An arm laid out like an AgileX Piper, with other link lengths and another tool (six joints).
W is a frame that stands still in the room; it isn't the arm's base.
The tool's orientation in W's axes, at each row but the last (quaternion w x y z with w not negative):
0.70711 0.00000 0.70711 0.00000
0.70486 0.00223 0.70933 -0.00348
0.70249 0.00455 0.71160 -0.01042
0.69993 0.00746 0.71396 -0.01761
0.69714 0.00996 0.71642 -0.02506
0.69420 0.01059 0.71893 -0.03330
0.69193 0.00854 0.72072 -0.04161
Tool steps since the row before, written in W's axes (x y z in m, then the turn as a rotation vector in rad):
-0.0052 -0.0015 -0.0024 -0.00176 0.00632 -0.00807
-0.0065 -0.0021 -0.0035 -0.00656 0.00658 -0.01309
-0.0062 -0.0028 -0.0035 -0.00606 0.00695 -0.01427
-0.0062 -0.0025 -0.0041 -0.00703 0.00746 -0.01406
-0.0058 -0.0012 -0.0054 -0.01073 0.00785 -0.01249
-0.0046 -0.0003 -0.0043 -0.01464 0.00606 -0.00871
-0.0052 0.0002 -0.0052 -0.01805 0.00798 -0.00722
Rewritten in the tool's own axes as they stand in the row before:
0.0024 -0.0015 -0.0052 0.00807 0.00632 -0.00176
0.0035 -0.0021 -0.0065 0.01312 0.00655 -0.00653
0.0036 -0.0029 -0.0061 0.01429 0.00694 -0.00602
0.0043 -0.0027 -0.0060 0.01409 0.00741 -0.00701
0.0056 -0.0014 -0.0056 0.01262 0.00759 -0.01077
0.0045 -0.0004 -0.0044 0.00904 0.00543 -0.01469
0.0054 0.0001 -0.0050 0.00761 0.00704 -0.01828

